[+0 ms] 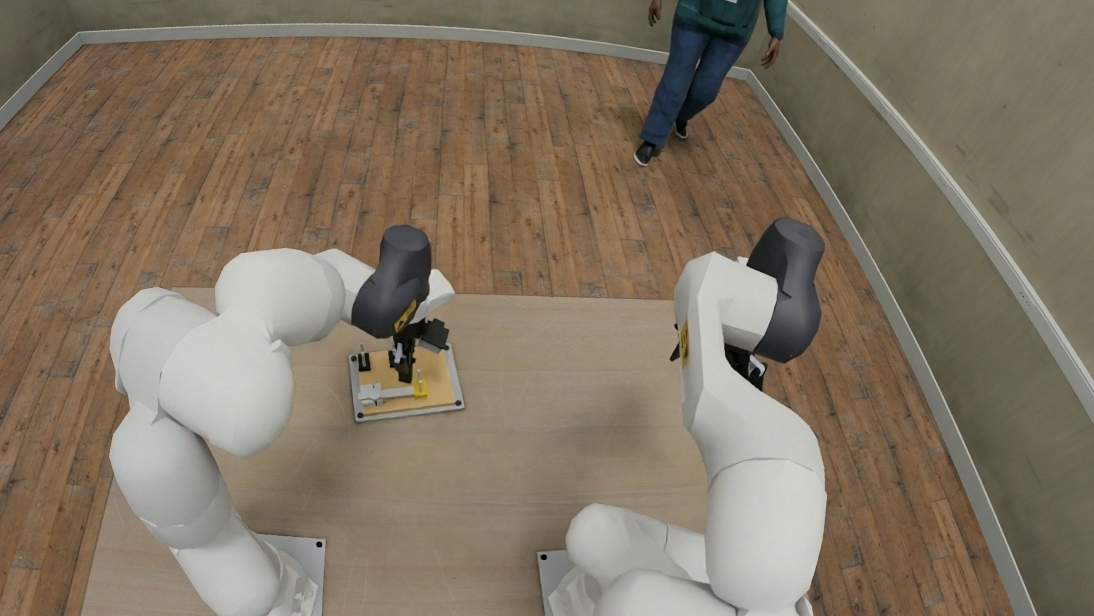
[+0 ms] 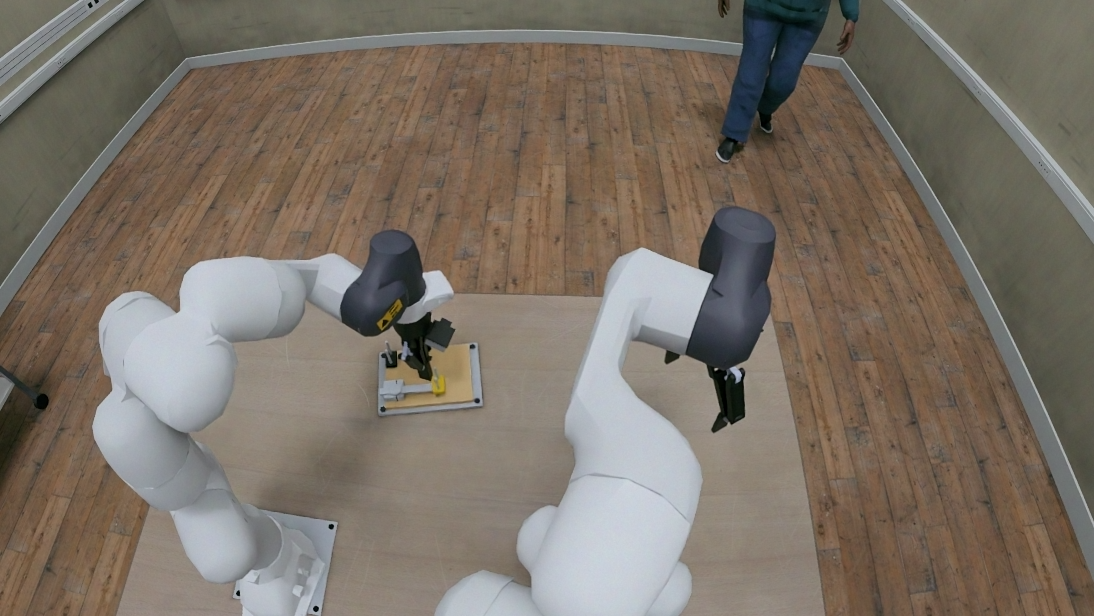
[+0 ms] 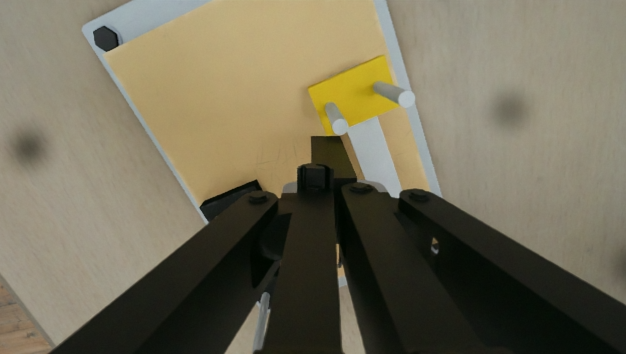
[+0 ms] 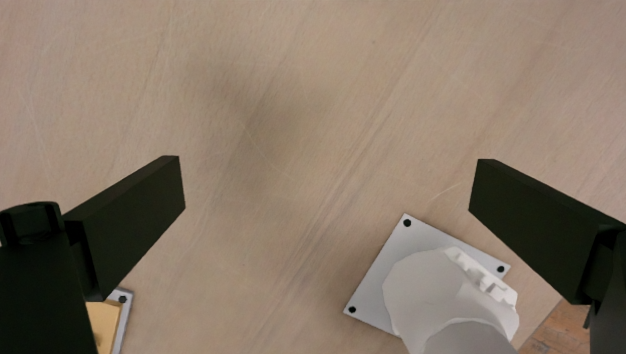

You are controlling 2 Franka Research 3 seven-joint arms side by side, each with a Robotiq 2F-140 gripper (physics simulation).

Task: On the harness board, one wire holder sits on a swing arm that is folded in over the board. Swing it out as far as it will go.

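Note:
The harness board (image 1: 454, 368) (image 2: 476, 374) (image 3: 150, 16) lies on the table. A yellow wire holder (image 1: 420, 388) (image 2: 438, 385) (image 3: 350, 97) with two pale pegs sits at the end of the light grey swing arm (image 1: 397, 393) (image 2: 417, 388) (image 3: 374, 147), which lies across the board's near part from a pivot block (image 1: 370, 394) (image 2: 391, 391) at its left. My left gripper (image 1: 404, 376) (image 2: 424, 374) (image 3: 325, 159) is shut and empty, fingertips low over the board beside the arm, close to the yellow holder; contact is unclear. My right gripper (image 4: 328, 183) is open and empty, far right of the board.
A black wire holder (image 1: 364, 361) (image 2: 391, 358) (image 3: 227, 201) stands at the board's back left, near the left gripper. Black bolts mark the board's corners. The left arm's base plate (image 1: 310, 552) (image 4: 372, 280) is on the table (image 1: 535, 428). A person (image 1: 692, 68) (image 2: 773, 68) stands beyond the table.

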